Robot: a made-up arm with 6 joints.
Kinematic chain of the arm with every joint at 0, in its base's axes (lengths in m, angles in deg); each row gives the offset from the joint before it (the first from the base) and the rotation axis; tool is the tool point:
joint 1: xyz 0 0 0.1 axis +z
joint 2: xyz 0 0.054 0 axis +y
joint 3: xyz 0 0 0.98 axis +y
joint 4: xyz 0 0 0.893 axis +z
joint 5: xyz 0 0 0 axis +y
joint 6: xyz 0 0 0.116 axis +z
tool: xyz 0 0 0
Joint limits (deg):
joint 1: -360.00..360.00
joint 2: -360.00..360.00
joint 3: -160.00..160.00
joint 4: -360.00..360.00
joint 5: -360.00..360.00
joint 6: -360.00..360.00
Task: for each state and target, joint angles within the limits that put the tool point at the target. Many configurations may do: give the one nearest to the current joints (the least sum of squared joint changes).
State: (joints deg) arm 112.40 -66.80 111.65 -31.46 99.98 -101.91
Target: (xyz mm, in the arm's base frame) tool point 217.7 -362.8 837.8
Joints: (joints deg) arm 119.98 -86.22 119.46 -32.82 102.83 -101.91
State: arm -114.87 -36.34 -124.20 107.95 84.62 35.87
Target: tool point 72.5 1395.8 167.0
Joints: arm -86.23 -46.03 -84.24 103.66 77.83 35.87
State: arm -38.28 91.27 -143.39 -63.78 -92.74 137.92
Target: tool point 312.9 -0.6 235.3
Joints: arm -30.16 123.26 -159.34 -65.30 -103.04 137.92
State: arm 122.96 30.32 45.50 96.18 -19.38 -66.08
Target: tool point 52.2 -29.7 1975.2
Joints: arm 132.49 -18.94 34.00 94.35 -38.77 -66.08
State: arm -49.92 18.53 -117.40 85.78 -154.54 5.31
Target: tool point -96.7 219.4 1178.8
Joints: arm -62.56 31.14 -103.12 86.36 -160.47 5.31
